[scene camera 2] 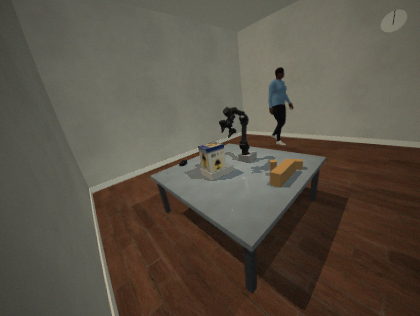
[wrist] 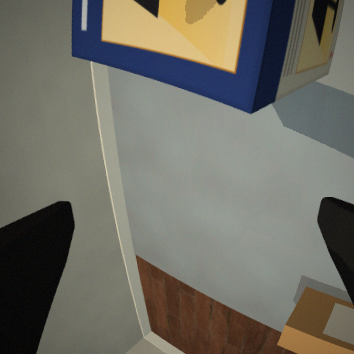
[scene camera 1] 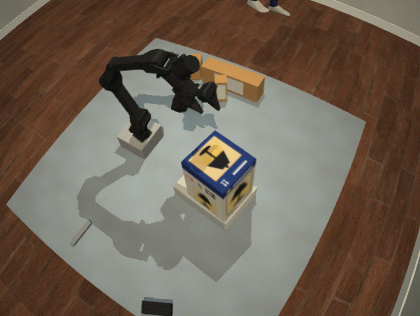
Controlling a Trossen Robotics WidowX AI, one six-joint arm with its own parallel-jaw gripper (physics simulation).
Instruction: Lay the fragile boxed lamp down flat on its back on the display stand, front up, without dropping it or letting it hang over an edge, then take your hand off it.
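Where they show: gripper, fingertip midpoint: (scene camera 2: pixel 225 135) (wrist: pixel 200 213) (scene camera 1: pixel 210 111); arm's base, link origin: (scene camera 2: pixel 245 153) (scene camera 1: pixel 142 133).
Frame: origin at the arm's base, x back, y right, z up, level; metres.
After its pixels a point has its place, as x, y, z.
Note:
The boxed lamp (scene camera 1: pixel 218 172) @(-0.451, 0.025, 0.212) (scene camera 2: pixel 212 157) @(-0.469, -0.090, 0.126) rests level on the pale display stand (scene camera 1: pixel 241 209) @(-0.521, -0.016, -0.043) (scene camera 2: pixel 220 173) @(-0.420, -0.108, -0.042). Its blue-bordered face with the large lamp picture points up. The stand's rim shows along the near sides; its far side is hidden behind the box. In the wrist view, part of the box (wrist: pixel 200 50) @(-0.373, -0.064, 0.212) shows at the top, beyond the fingertips. My gripper (scene camera 1: pixel 210 110) @(-0.315, -0.100, 0.287) (scene camera 2: pixel 227 133) @(-0.315, -0.100, 0.287) (wrist: pixel 200 213) @(-0.315, -0.100, 0.287) is open and empty. It hangs in the air behind the box in scene camera 1, apart from it, between the box and the orange blocks.
Orange blocks (scene camera 1: pixel 233 75) @(-0.100, -0.486, 0.033) (scene camera 2: pixel 284 172) @(-0.148, -0.563, 0.019) (wrist: pixel 325 320) @(-0.162, -0.485, -0.011) stand near the table's far edge in scene camera 1. A thin grey bar (scene camera 1: pixel 81 233) @(-0.105, 0.492, -0.066) and a black block (scene camera 1: pixel 157 307) @(-0.553, 0.483, -0.043) lie near the opposite side. The arm's base block (scene camera 1: pixel 142 142) @(-0.032, 0.029, -0.002) is left of the stand. A person (scene camera 2: pixel 280 102) stands beyond the table.

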